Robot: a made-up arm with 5 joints.
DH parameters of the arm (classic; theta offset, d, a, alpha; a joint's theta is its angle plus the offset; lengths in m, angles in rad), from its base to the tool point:
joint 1: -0.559 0 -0.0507 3.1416
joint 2: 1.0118 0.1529 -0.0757 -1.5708
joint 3: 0 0.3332 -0.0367 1.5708
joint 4: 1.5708 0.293 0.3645 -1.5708
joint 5: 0 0.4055 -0.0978 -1.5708
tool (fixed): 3.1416 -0.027 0 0
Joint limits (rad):
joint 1: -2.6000..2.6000
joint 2: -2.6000..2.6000
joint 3: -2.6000..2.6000
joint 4: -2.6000..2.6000
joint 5: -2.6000..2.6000
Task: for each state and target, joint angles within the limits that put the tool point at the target. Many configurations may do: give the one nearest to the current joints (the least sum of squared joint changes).
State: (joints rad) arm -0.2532 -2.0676 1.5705 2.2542 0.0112
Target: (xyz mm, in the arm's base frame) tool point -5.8 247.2 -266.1
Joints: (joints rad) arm 0.1385 -2.1074 1.2914 2.1435 -0.4937
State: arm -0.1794 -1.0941 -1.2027 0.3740 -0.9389
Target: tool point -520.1 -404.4 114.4
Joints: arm 0.2677 -1.6333 -0.9098 0.7888 -0.8720
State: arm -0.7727 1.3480 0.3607 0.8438 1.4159
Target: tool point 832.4 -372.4 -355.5
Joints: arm -1.1835 1.5449 -0.3054 0.3294 1.7069
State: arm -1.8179 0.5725 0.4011 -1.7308 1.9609
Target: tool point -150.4 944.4 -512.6
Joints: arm -1.2624 0.1924 0.0963 -0.9881 1.9967
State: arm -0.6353 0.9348 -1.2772 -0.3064 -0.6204
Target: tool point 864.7 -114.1 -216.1
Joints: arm -1.1819 1.5156 -0.5230 -0.2893 -0.4509
